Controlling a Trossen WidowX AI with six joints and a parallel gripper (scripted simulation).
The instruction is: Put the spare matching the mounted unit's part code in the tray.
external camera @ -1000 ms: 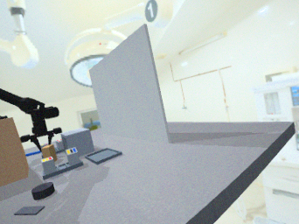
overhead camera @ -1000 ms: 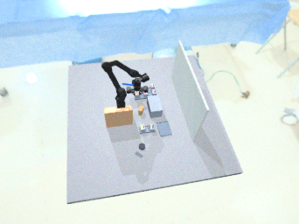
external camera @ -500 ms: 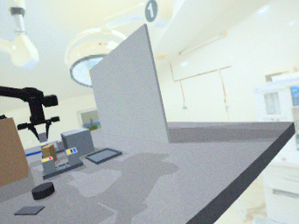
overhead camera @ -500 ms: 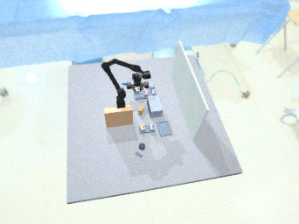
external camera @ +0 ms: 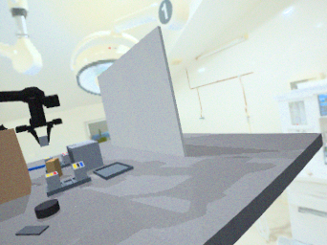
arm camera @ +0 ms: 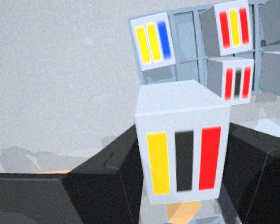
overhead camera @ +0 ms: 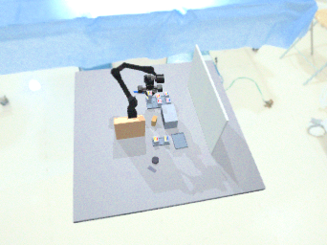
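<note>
The grey-blue tray lies 340 mm to the right of my gripper tip, 210 mm ahead of it and 120 mm below it. The rest, counted from my gripper tip: white spare block (20 mm above); then tan block (180 mm to the right, 90 mm below, 30 mm ahead); then grey mounted unit (140 mm to the right, 140 mm ahead, 80 mm below).
</note>
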